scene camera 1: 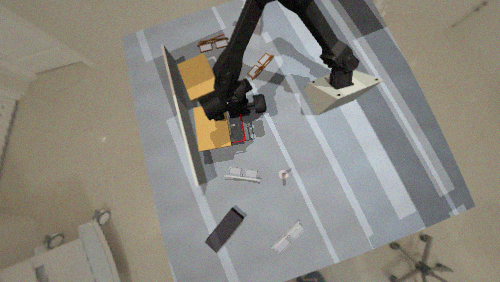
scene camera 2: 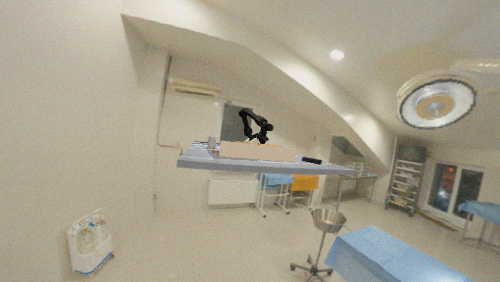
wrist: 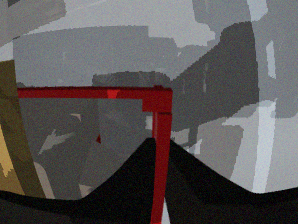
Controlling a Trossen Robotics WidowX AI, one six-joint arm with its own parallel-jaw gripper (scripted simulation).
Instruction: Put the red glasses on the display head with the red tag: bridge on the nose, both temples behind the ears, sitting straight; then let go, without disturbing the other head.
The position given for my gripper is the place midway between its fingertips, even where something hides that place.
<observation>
I see my gripper [wrist: 157, 145], a dark case [scene camera 1: 233, 218] and an upright board [scene camera 1: 181, 106].
The upright board shows as well in scene camera 2 [scene camera 2: 227, 149]. The wrist view does not show the dark case: it is out of frame.
</observation>
